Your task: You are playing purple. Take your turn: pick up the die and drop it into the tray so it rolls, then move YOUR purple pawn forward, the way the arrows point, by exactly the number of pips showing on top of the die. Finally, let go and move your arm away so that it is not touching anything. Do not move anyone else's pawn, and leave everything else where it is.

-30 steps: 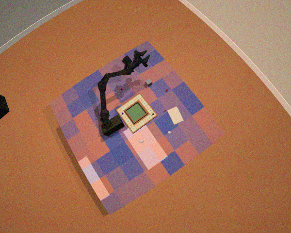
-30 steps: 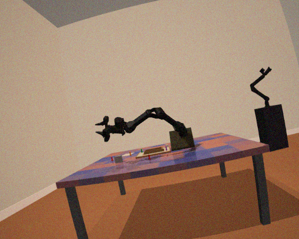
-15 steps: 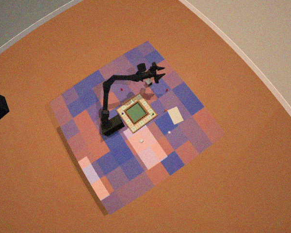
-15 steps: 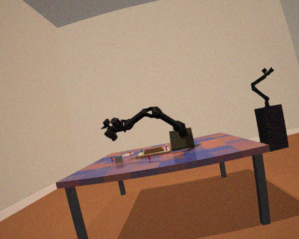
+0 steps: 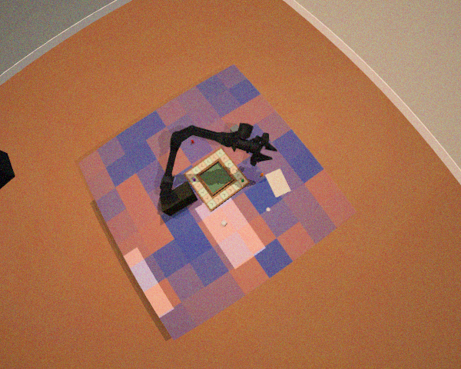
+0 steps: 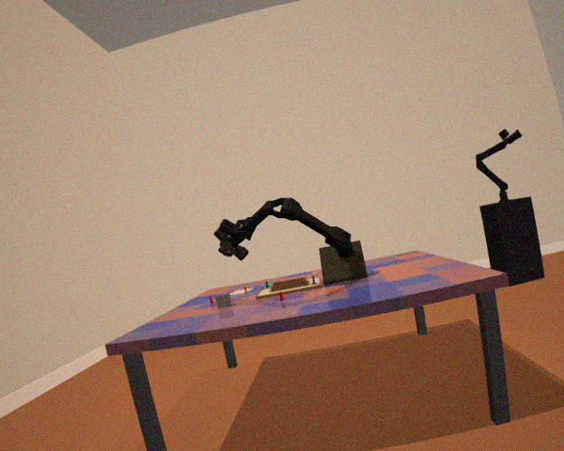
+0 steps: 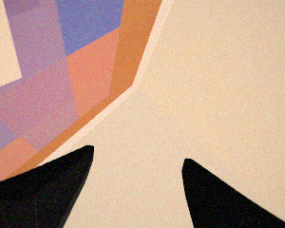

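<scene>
My gripper tip is now 41 cm past the white die, 10 cm to the left of it and 22 cm above it. Round my gripper tip: cream card (2 cm behind, 9 cm to the right, 23 cm below); orange pawn (6 cm behind, 22 cm below); green pawn (18 cm behind, 4 cm to the left, 21 cm below).
</scene>
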